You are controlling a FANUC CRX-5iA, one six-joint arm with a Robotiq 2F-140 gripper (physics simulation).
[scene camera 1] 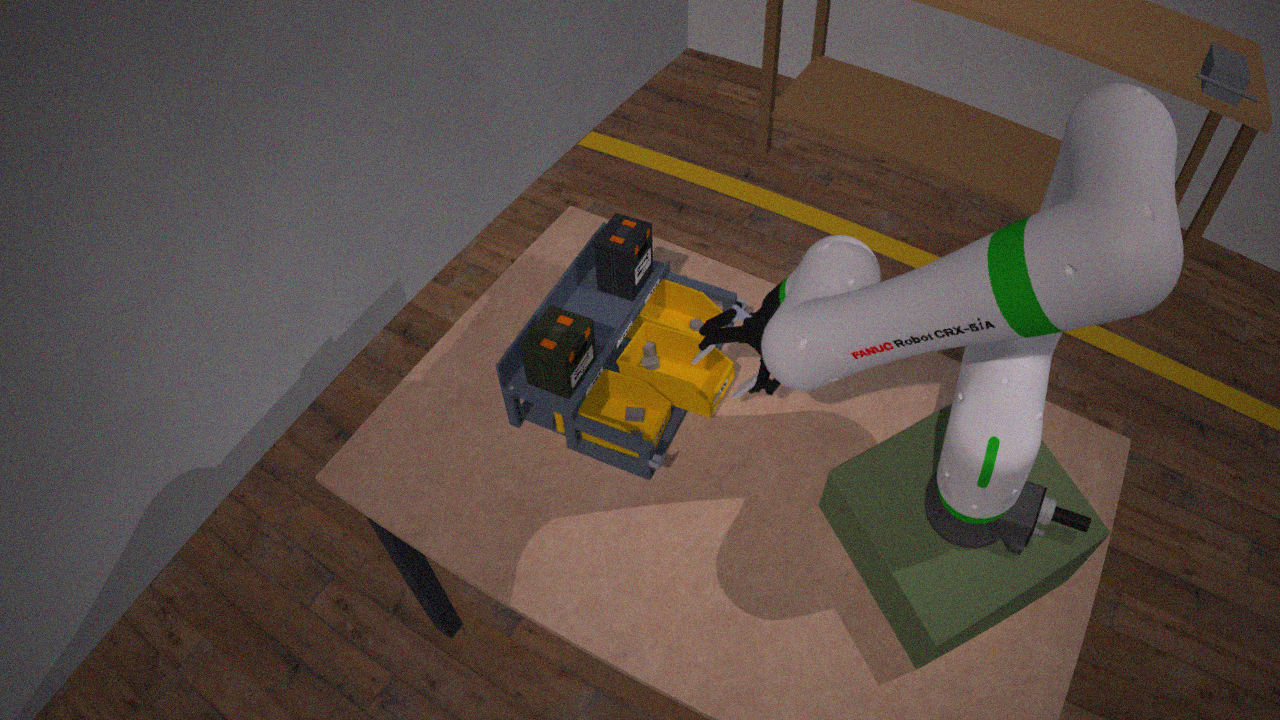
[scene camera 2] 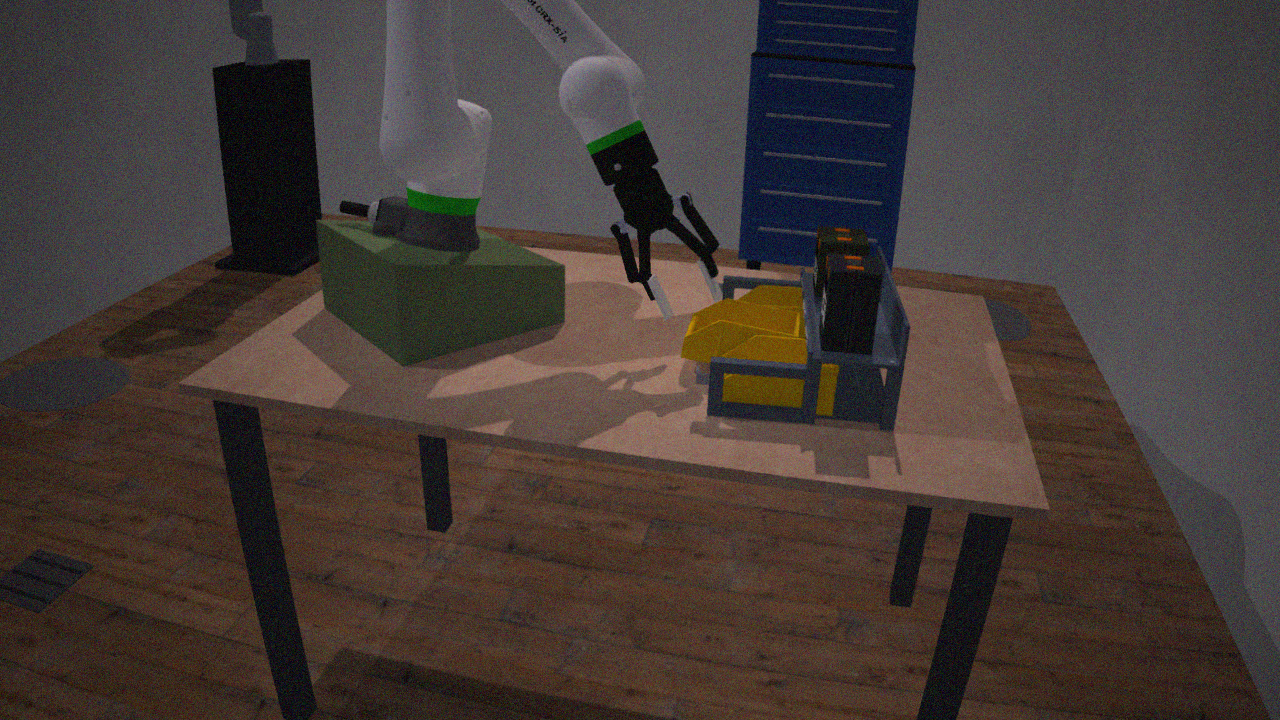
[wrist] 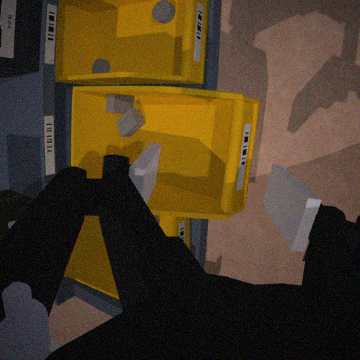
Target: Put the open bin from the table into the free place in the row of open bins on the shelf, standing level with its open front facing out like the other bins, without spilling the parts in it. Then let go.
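Places are measured from the arm's base along level axes (x ahead, y left, z up), in millimetres.
Where they show: gripper, between the fingertips: [scene camera 1: 717, 375] [scene camera 2: 694, 307]; arm's base, origin of its link: [scene camera 1: 971, 502] [scene camera 2: 437, 241].
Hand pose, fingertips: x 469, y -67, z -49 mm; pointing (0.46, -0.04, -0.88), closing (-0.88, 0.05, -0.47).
Each offset is from my fingertips to the top centre of the thing. "spot": to the spot under its first point. Level surfaces: height alone.
The yellow open bin {spot: dx +32, dy +45, dz -9 mm} [scene camera 1: 687, 390] [scene camera 2: 739, 329] [wrist: 190, 120] is in the middle of the row on the grey-blue shelf {spot: dx +99, dy +176, dz -73 mm} [scene camera 1: 613, 452] [wrist: 22, 112], between the far bin {spot: dx +184, dy -159, dz -59 mm} [scene camera 1: 666, 300] [wrist: 145, 55] and the near bin [scene camera 1: 617, 394] [scene camera 2: 760, 390] [wrist: 90, 257]. It juts out past both neighbours and rides higher. Its labelled front faces out. Grey parts {spot: dx +145, dy -29, dz -63 mm} [scene camera 1: 650, 355] [wrist: 131, 122] lie inside at its rear. Its underside is hidden, so I cannot tell whether it is level. My gripper [scene camera 1: 723, 372] [scene camera 2: 691, 304] [wrist: 213, 173] is open and empty, one fingertip above the bin's inside, the other beyond its front wall.
Two dark boxes {spot: dx +215, dy -66, dz +116 mm} [scene camera 1: 623, 257] {dx +225, dy +125, dz +110 mm} [scene camera 1: 559, 351] stand on the shelf's upper level behind the bins. The green block [scene camera 1: 984, 591] [scene camera 2: 474, 304] carries the arm's base on the table {dz -89 mm} [scene camera 1: 644, 617] [scene camera 2: 537, 411]. A blue cabinet [scene camera 2: 827, 156] stands behind the table.
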